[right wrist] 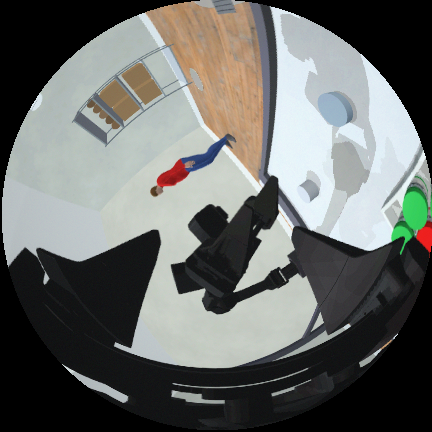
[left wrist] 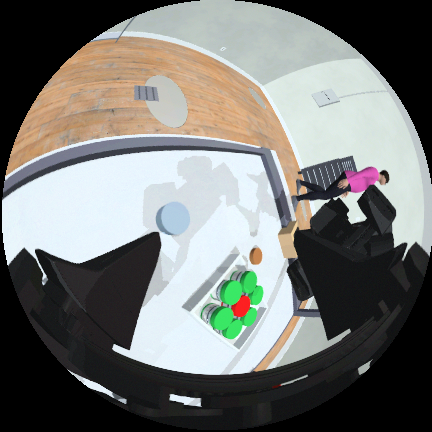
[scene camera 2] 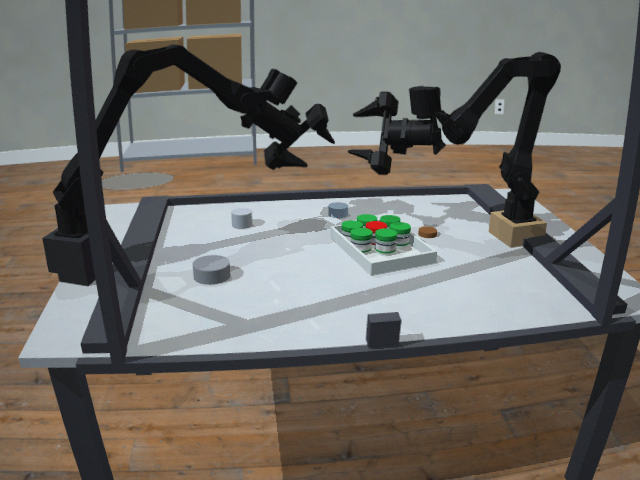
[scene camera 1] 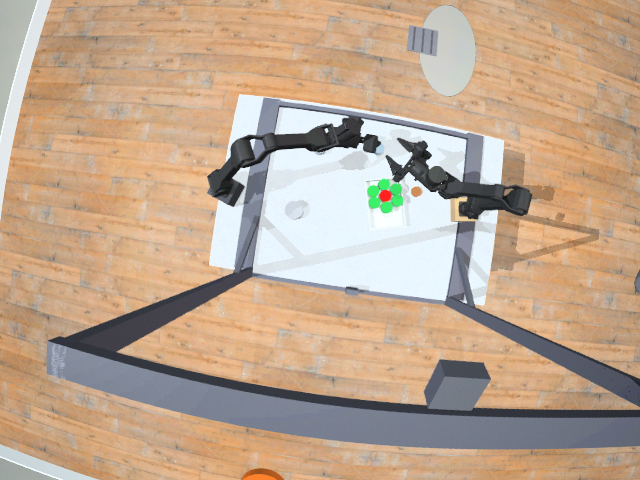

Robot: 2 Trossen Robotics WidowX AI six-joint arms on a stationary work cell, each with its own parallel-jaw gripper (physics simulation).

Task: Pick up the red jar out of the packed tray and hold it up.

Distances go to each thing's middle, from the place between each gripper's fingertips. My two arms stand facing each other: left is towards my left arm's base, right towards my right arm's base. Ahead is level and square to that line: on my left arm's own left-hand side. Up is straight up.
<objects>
My left hand is 20 mm short of the light blue cylinder point(right wrist: 334, 107), 50 mm to the left of it and 150 mm above it. Also, from my left hand: tan block point(scene camera 2: 514, 231) 210 mm behind, 440 mm to the right, 130 mm below; then wide grey cylinder point(scene camera 2: 212, 269) 270 mm behind, 280 mm to the left, 150 mm below; then white tray point(scene camera 1: 394, 218) 210 mm behind, 90 mm to the right, 180 mm below.
Now: right hand 210 mm above the light blue cylinder, 50 mm short of it and 10 mm to the right of it. Round my right hand: tan block: 370 mm to the right, 190 mm below, 170 mm behind; wide grey cylinder: 340 mm to the left, 240 mm behind, 210 mm below; white tray: 230 mm below, 180 mm behind, 30 mm to the right.
</objects>
